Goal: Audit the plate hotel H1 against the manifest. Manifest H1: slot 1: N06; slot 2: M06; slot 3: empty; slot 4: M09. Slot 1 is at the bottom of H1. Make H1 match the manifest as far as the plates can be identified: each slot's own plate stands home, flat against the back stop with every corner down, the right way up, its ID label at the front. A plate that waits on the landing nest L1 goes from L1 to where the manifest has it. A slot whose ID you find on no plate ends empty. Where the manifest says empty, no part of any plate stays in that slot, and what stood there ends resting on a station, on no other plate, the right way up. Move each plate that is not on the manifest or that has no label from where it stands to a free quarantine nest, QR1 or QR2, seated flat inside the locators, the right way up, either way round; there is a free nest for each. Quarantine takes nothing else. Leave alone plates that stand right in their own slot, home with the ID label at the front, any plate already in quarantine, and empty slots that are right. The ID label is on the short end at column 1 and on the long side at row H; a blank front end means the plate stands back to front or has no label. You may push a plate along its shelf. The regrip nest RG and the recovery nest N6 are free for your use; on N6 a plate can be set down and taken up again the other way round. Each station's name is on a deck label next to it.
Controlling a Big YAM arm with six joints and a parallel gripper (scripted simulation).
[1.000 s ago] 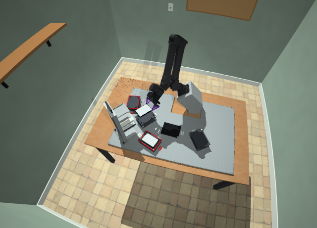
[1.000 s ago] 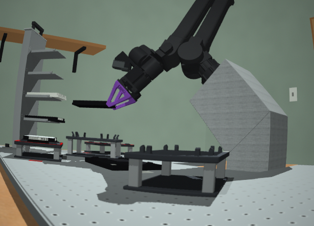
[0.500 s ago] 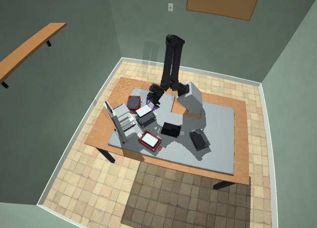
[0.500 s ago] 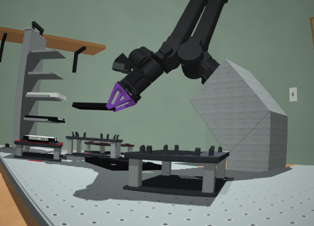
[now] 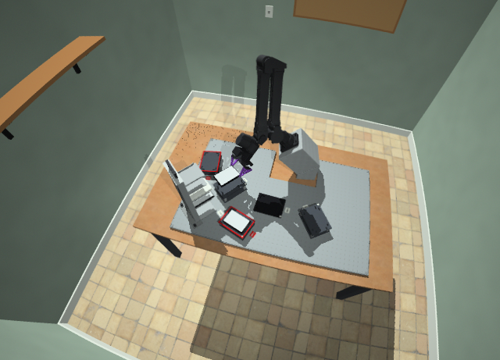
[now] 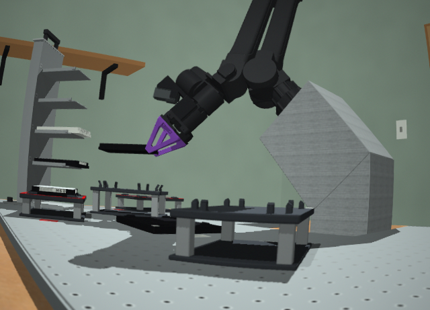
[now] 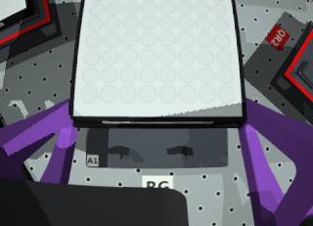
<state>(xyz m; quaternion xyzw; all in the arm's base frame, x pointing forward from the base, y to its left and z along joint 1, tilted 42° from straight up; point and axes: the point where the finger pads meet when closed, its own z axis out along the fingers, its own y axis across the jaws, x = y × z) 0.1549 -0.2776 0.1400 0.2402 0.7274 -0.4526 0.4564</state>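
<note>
Right now my hand is 3 cm short of the regrip nest, 4 cm to the left of it and 10 cm above it. Also, from my hand: white well plate: 16 cm ahead, 18 cm to the right, 4 cm above; RG deck label: 4 cm behind, 4 cm to the left, 15 cm below; QR2 deck label: 4 cm behind, 19 cm to the right, 15 cm below.
</note>
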